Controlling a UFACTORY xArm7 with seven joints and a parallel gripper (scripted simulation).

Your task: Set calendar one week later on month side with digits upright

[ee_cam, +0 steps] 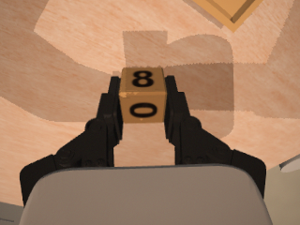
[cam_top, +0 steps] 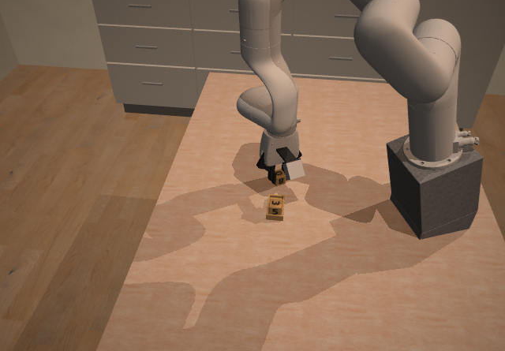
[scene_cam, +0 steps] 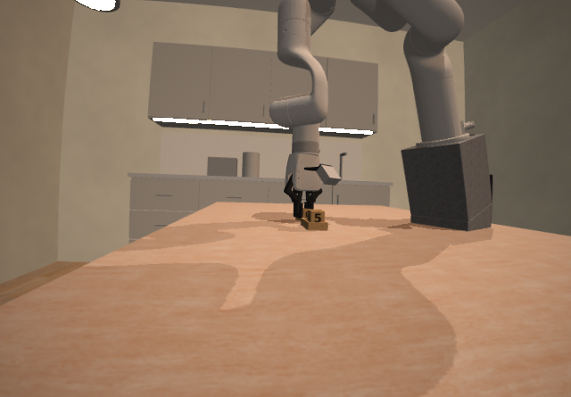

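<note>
Right now the wooden cube is 10 mm below my hand.
</note>
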